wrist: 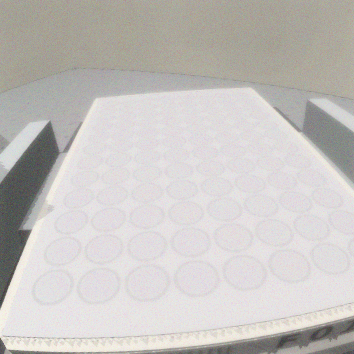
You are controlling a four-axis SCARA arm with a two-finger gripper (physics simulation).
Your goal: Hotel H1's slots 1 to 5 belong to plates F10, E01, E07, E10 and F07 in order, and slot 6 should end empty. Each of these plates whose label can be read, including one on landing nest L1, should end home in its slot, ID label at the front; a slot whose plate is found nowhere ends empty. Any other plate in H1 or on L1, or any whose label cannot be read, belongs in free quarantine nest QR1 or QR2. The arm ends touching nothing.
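Frame: origin at the arm's base, x ahead, y left, z up, level; millimetres.
Where they show: gripper, fingertip midpoint: [182,129].
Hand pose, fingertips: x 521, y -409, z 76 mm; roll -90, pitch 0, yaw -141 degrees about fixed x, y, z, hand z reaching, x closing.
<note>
Each offset is from my fingertips to the top centre of the thing. "pt": to the spot under its first point. Level surfaces: height alone.
A white well plate @(17 mm left, 14 mm back, 5 mm up) [190,200] with rows of round wells fills the middle of the wrist view. Its front edge, at the bottom, carries an ID label @(pt 55 mm left, 65 mm back, 4 mm down) [317,336] that starts with "F 0"; the third character is cut off by the frame and its visible top resembles a 7. My gripper [182,129] is shut on this plate, one grey finger along its left side and one along its right. Hotel H1, nest L1 and nests QR1 and QR2 cannot be made out in the wrist view. The plate hides what is directly under it.
A grey speckled surface @(63 mm down) [165,81] lies behind the plate, with a beige wall [175,35] beyond it. Small grey ledges [42,202] show low beside the plate's left edge, and a dark edge @(pt 66 mm right, 26 mm back, 13 mm down) [287,117] shows beside its right edge.
</note>
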